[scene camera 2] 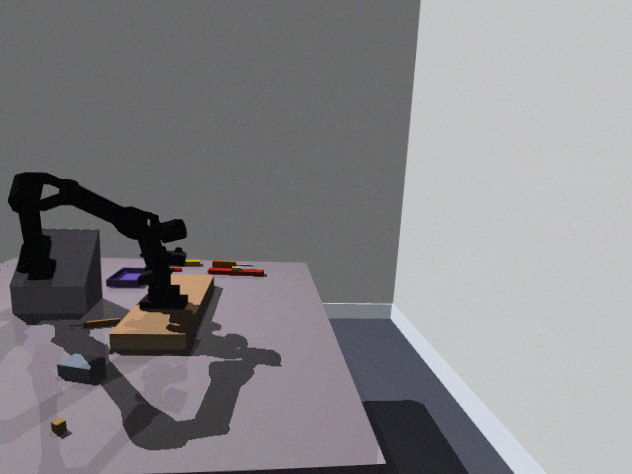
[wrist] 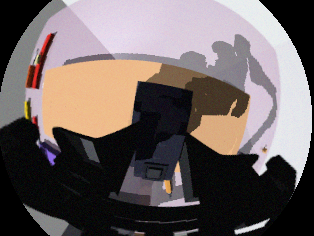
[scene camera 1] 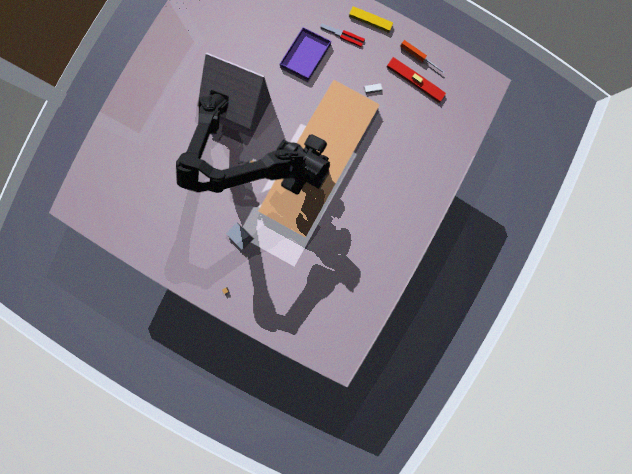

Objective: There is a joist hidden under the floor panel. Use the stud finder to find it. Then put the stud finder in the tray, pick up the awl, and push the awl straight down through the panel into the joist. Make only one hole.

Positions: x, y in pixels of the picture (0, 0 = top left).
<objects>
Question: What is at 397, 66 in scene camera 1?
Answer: A red level.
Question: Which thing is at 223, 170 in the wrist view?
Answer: My gripper.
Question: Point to a stud finder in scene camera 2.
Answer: At 175, 301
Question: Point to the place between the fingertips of my gripper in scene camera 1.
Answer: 310, 171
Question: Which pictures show my gripper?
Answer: Scene camera 2, the wrist view and scene camera 1: all of them.
</objects>
